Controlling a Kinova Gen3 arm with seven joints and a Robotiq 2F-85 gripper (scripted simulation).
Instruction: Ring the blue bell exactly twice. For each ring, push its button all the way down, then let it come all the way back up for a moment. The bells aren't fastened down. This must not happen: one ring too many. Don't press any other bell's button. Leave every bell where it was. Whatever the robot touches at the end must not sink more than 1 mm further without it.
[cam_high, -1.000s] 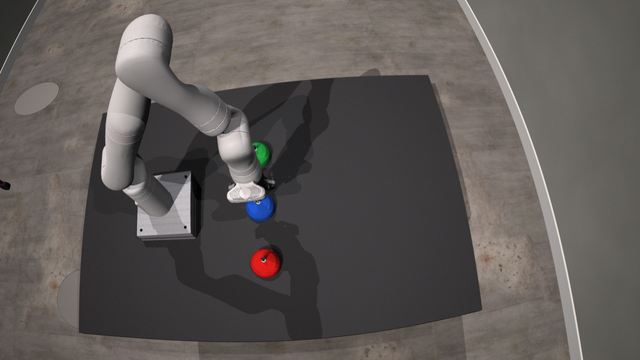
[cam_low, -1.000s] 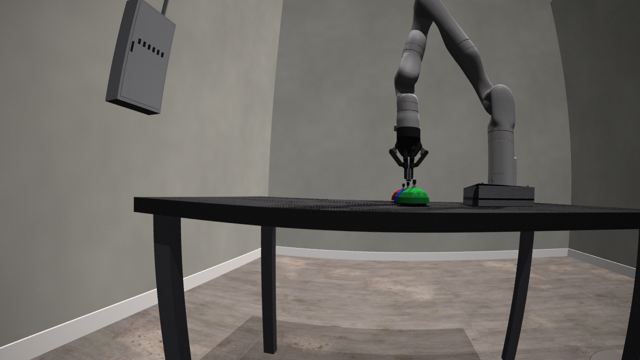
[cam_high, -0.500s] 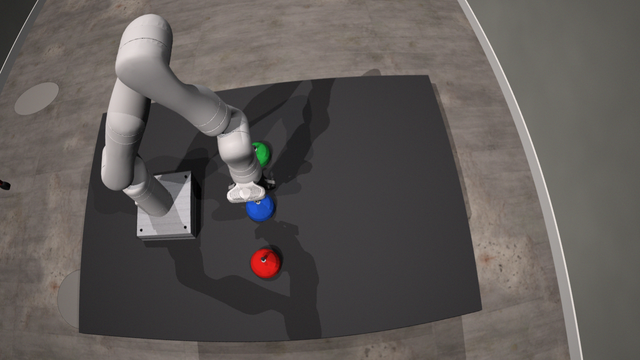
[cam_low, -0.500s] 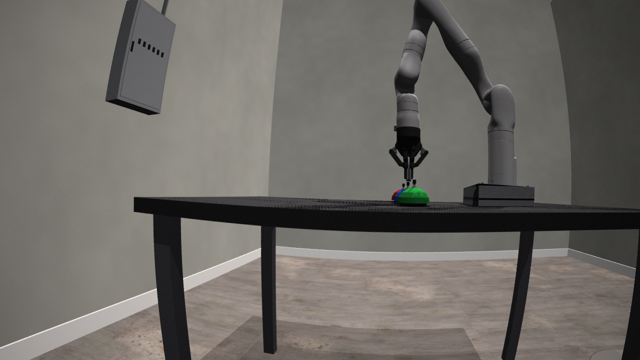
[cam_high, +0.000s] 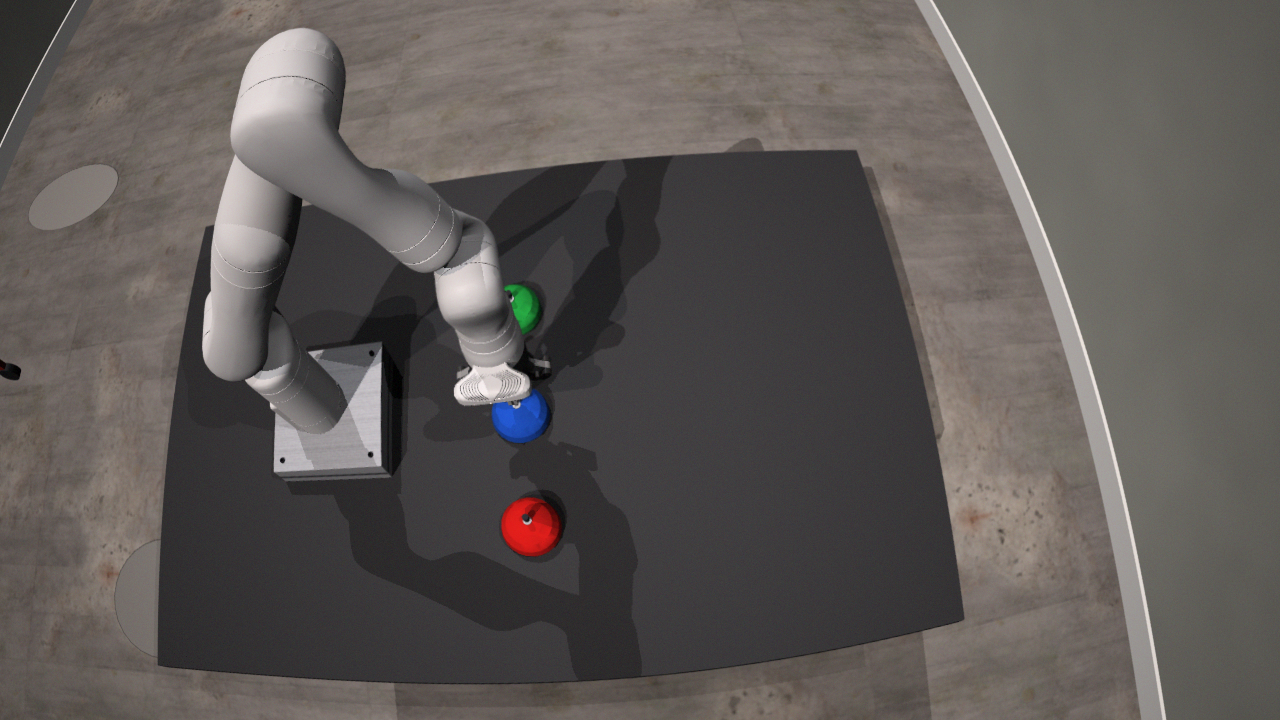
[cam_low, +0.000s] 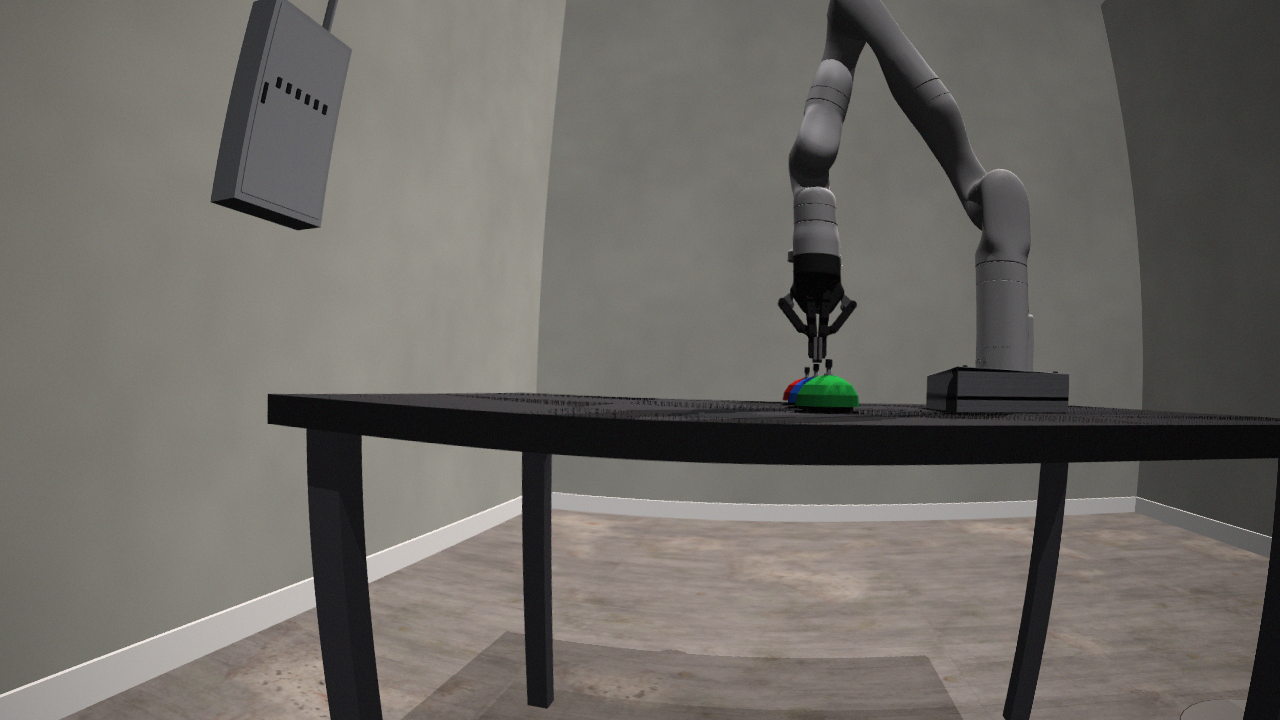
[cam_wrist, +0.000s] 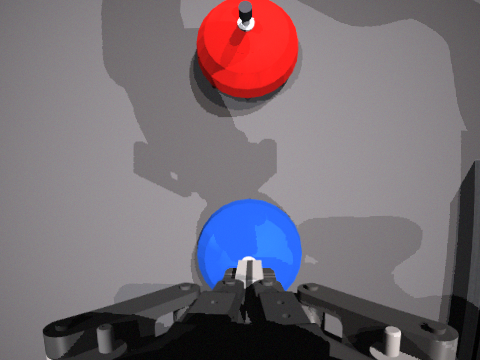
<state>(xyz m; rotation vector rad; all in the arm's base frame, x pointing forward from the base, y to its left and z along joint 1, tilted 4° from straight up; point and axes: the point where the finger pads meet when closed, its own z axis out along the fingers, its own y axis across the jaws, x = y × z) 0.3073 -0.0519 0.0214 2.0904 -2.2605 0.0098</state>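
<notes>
Right now my hand is 50 mm above the blue bell. From my hand the other things lie so: red bell: 10 mm behind, 170 mm to the right, 50 mm below; then green bell: 10 mm ahead, 170 mm to the left, 50 mm below.
</notes>
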